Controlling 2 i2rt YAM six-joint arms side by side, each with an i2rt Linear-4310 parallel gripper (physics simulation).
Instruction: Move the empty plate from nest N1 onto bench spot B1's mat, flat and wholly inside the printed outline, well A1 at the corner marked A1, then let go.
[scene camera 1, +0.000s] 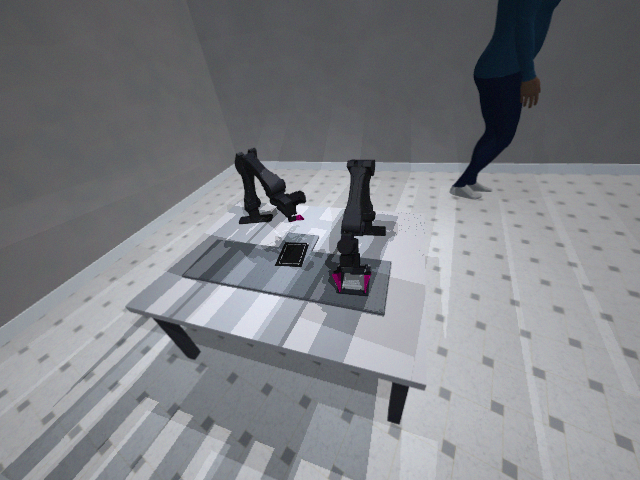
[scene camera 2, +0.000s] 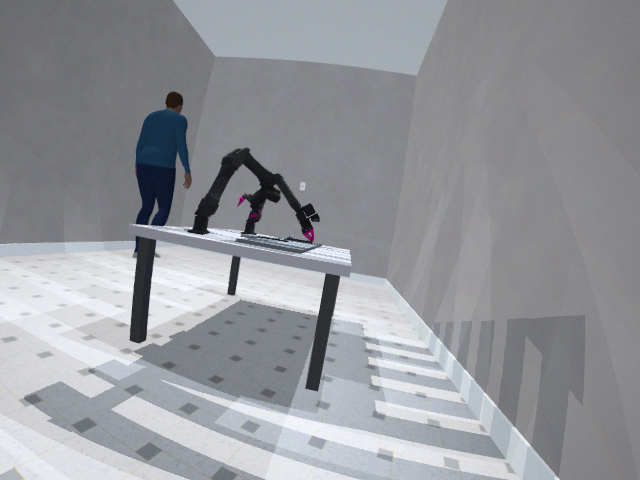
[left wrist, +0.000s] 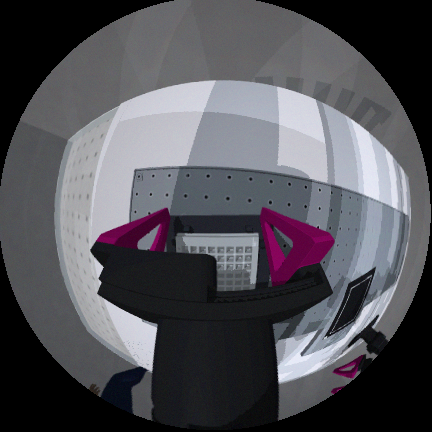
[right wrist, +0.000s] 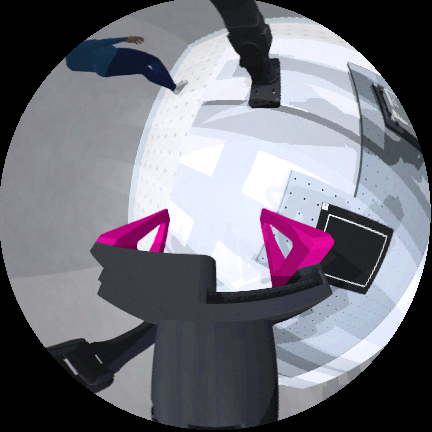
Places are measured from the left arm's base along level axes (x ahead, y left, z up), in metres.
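Pixels of known places: left gripper, fingertip midpoint: (scene camera 1: 352, 292) (scene camera 2: 312, 240) (left wrist: 214, 212); right gripper, fingertip midpoint: (scene camera 1: 302, 210) (scene camera 2: 243, 212) (right wrist: 214, 213); left arm's base, origin of the base link: (scene camera 1: 365, 231) (right wrist: 266, 79); right arm's base, origin of the base link: (scene camera 1: 256, 219) (scene camera 2: 199, 232).
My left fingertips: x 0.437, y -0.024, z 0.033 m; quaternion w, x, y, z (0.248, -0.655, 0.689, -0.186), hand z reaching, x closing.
Ahead of a thing's pixels: the offset from my left fingertips to its top centre. Level surfaces: height alone.
The pale, many-welled plate {dz +0.006, dx -0.085, dy +0.000 m} (scene camera 1: 353, 282) (left wrist: 238, 261) (right wrist: 398, 106) sits in the dark nest {dz +0.002, dx -0.085, dy -0.001 m} (scene camera 1: 353, 293) (left wrist: 210, 222) near the right end of the grey board. My left gripper (scene camera 1: 352, 281) (scene camera 2: 309, 240) (left wrist: 214, 212) is open, low over the nest, with one finger on each side of the plate. Part of the plate is hidden by the gripper body in the left wrist view. The black mat with a white outline {dz -0.018 m} (scene camera 1: 293, 254) (left wrist: 351, 302) (right wrist: 356, 249) lies left of the nest in scene camera 1. A small white corner label shows in the right wrist view. My right gripper (scene camera 1: 298, 217) (right wrist: 214, 213) is open, raised behind the mat.
The grey perforated board {dz -0.020 m} (scene camera 1: 242, 279) (left wrist: 229, 185) runs across the table (scene camera 1: 289, 330) (scene camera 2: 242, 253). A smaller pale perforated panel {dz -0.020 m} (right wrist: 295, 192) lies under the mat. A person (scene camera 1: 498, 103) (scene camera 2: 157, 155) (right wrist: 122, 57) stands on the floor beyond the table.
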